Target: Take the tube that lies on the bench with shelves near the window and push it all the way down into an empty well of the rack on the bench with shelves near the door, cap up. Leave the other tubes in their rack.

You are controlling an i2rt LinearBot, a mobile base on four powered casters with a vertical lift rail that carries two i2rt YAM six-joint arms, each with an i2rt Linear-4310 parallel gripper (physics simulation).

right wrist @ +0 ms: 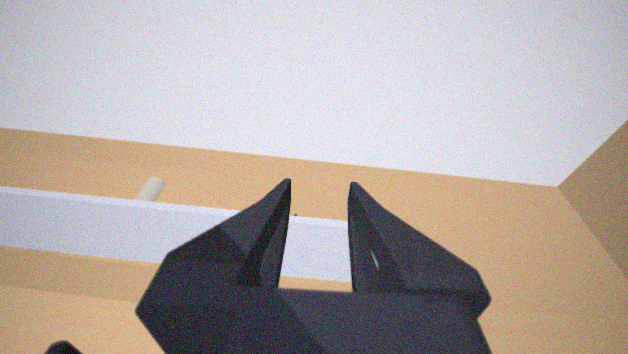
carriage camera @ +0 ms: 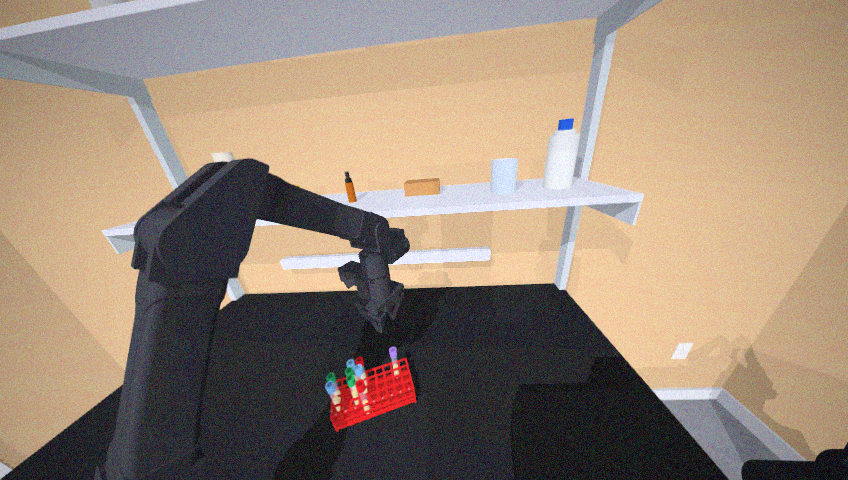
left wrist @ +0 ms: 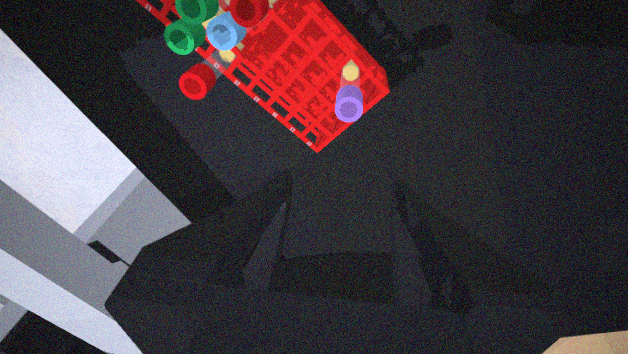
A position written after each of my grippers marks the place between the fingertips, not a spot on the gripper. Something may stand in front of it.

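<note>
My left gripper [carriage camera: 386, 325] is visible also in the left wrist view, as the gripper [left wrist: 341, 185]. My right gripper [right wrist: 320, 190] is visible. A red rack [carriage camera: 386, 393] appears, and again in the left wrist view, the rack [left wrist: 300, 57]; in the right wrist view the rack is out of frame.
</note>
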